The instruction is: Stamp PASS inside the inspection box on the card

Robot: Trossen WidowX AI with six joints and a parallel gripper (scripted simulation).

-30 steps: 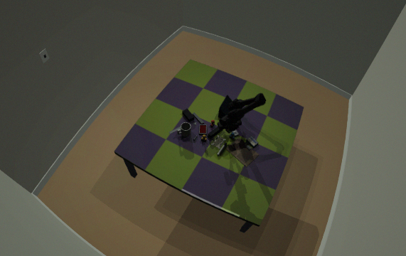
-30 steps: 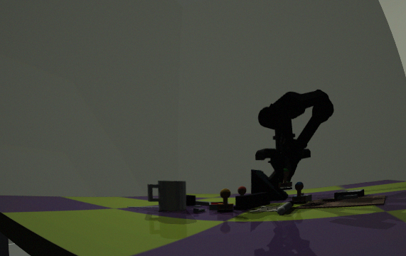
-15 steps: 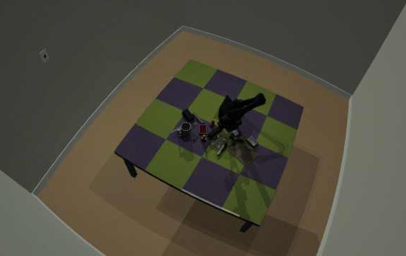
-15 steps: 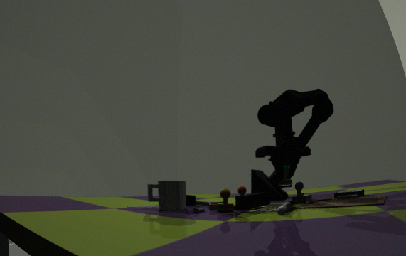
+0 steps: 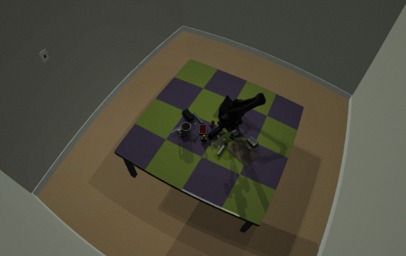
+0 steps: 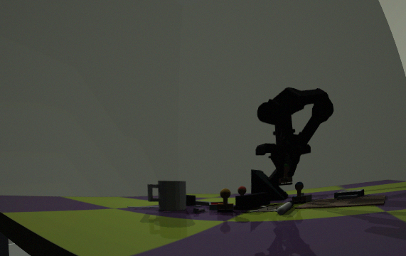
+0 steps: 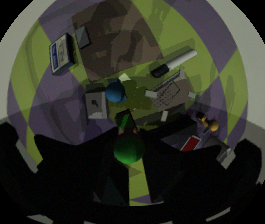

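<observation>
Right now my gripper tip is 200 mm to the left of the red ink pad, 80 mm above it and 60 mm short of it. From my gripper tip the other things lie so: grey printed sheet: 100 mm ahead, 80 mm below, 40 mm to the right; blue-knobbed stamp: 60 mm below, 40 mm to the left, 10 mm ahead; green-knobbed stamp: right at my gripper tip.
</observation>
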